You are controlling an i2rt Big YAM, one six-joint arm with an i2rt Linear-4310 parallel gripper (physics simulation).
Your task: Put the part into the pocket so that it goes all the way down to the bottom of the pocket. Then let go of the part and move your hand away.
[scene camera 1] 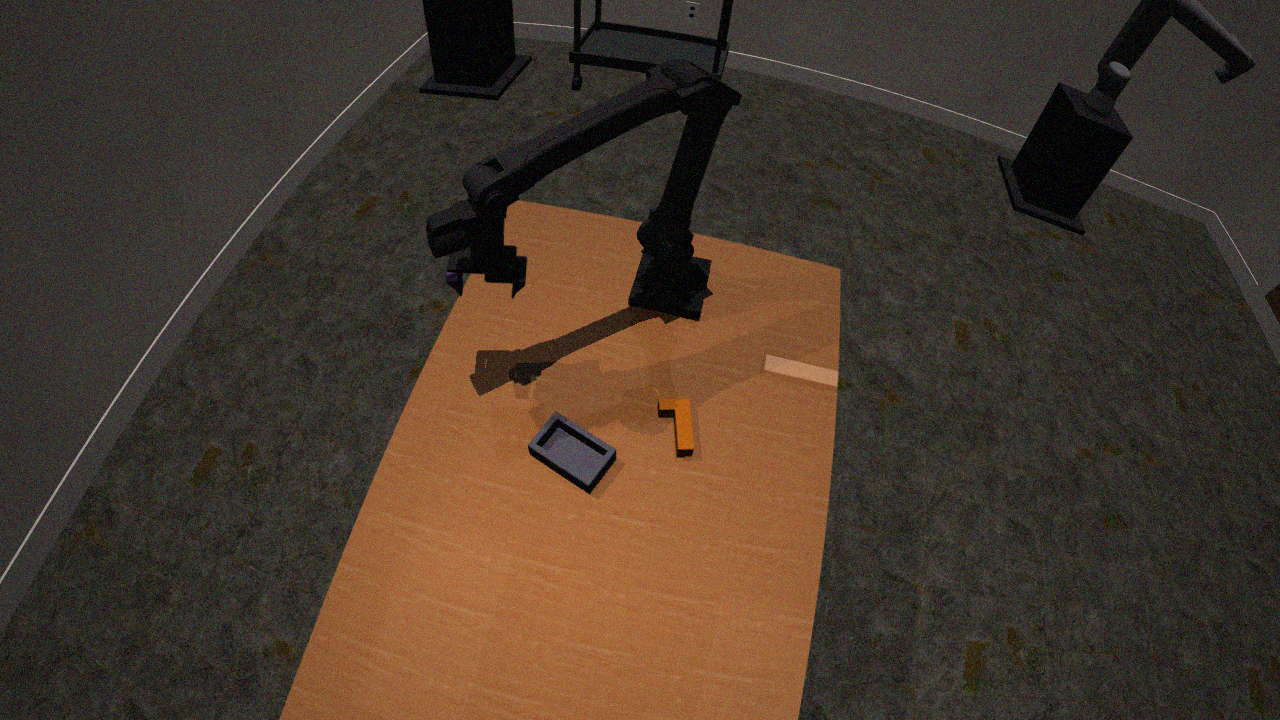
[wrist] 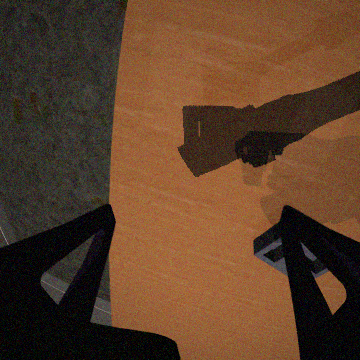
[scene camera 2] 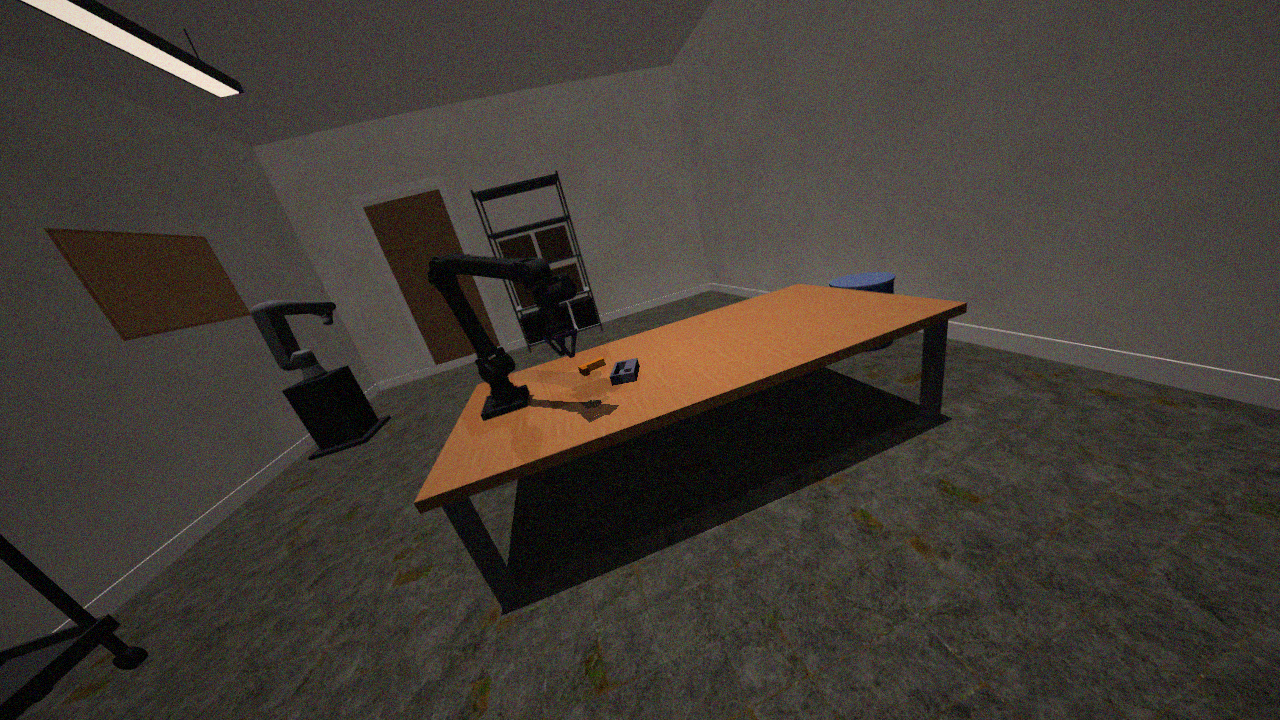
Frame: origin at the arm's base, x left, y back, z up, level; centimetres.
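Where they show: gripper, fingertip midpoint: point(scene camera 1: 486, 294) point(wrist: 194, 214) point(scene camera 2: 567, 356); arm's base, origin of the base link: point(scene camera 1: 671, 279) point(scene camera 2: 506, 398).
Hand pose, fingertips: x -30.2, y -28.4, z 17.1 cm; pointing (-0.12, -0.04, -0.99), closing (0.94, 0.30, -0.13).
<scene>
Each offset is from my fingertips to the centre of the thing. Level surfaces: height alone.
The orange L-shaped part {dx +39.0, dy -6.8, dz -18.5 cm} point(scene camera 1: 683, 428) point(scene camera 2: 591, 366) lies flat on the table, beside and apart from the grey tray-like block with the pocket {dx +21.5, dy -17.4, dz -18.2 cm} point(scene camera 1: 571, 468) point(scene camera 2: 631, 372). The pocket shows no part in it in the scene camera 1 view. In the wrist view the pocket block point(wrist: 270, 249) is partly hidden behind the right finger, and the part does not show. My gripper point(scene camera 1: 487, 288) point(scene camera 2: 563, 349) point(wrist: 194, 214) is open and empty. It points down, high above the table near its left edge in the scene camera 1 view, away from both the part and the block.
The wooden table {dz -20.0 cm} point(scene camera 1: 554, 608) point(scene camera 2: 760, 349) carries the arm's base point(scene camera 1: 671, 286) point(scene camera 2: 504, 402). The arm casts dark shadows on it. A pale strip point(scene camera 1: 801, 369) lies by the right edge in the scene camera 1 view. Another arm on a pedestal point(scene camera 1: 1069, 156) point(scene camera 2: 331, 407) stands off the table.
</scene>
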